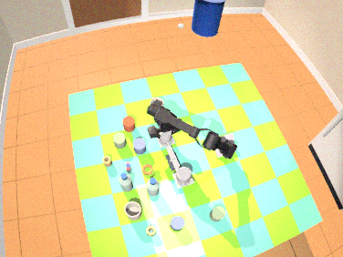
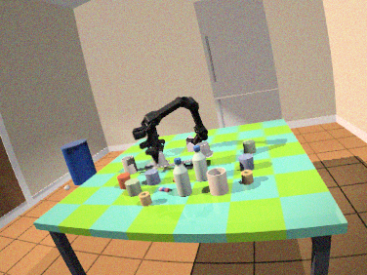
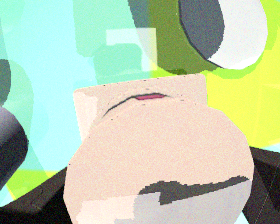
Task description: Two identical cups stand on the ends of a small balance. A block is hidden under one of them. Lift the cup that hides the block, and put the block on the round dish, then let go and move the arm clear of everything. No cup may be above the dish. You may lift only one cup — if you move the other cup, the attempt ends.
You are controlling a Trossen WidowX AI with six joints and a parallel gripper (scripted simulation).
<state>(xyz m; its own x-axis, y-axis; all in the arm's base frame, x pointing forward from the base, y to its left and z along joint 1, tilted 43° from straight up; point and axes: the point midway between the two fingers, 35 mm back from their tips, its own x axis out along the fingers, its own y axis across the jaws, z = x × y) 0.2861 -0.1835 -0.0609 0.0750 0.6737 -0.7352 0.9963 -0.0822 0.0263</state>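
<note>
My gripper tip is now 10 cm past the white round dish, 8 cm to the left of it and 6 cm above it. Round my gripper tip: balance (14 cm to the left, 4 cm below, 1 cm ahead); then balance beam (14 cm to the left, 2 cm below, 1 cm ahead); then grey block (1 cm below).
</note>
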